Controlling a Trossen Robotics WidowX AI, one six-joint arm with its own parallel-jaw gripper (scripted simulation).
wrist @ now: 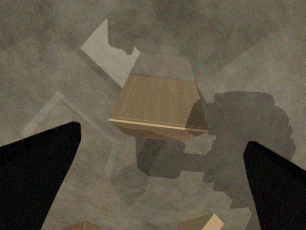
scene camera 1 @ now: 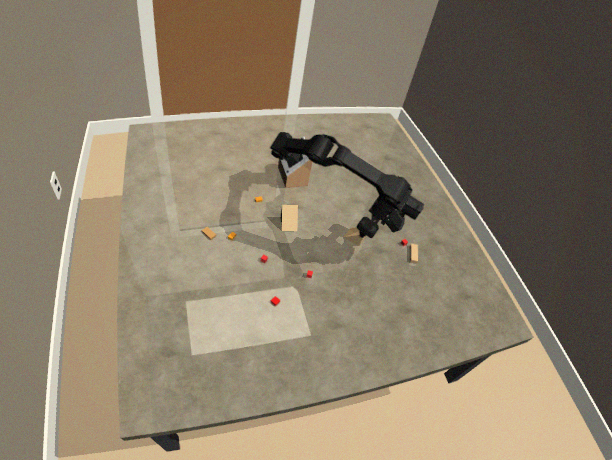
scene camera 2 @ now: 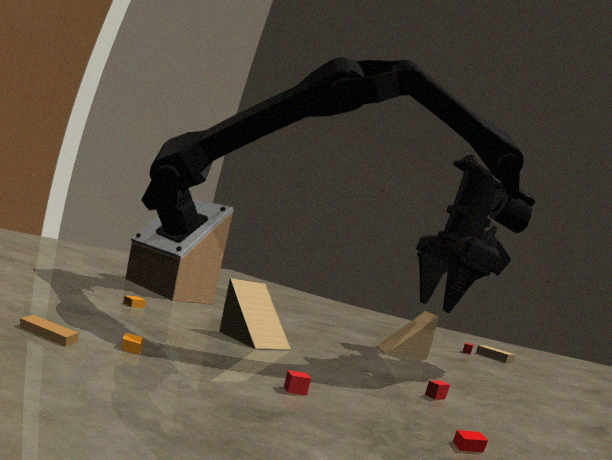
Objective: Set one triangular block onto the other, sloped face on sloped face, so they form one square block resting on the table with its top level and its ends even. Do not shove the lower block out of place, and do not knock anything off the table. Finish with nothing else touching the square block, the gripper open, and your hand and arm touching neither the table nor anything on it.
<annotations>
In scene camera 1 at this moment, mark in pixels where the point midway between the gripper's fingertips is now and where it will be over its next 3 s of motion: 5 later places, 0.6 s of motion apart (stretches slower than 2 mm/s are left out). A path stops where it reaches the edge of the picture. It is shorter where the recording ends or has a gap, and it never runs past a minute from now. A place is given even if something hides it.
My gripper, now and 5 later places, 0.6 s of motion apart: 366, 228; 363, 232; 358, 235; 357, 236; 357, 235; 355, 230
</annotations>
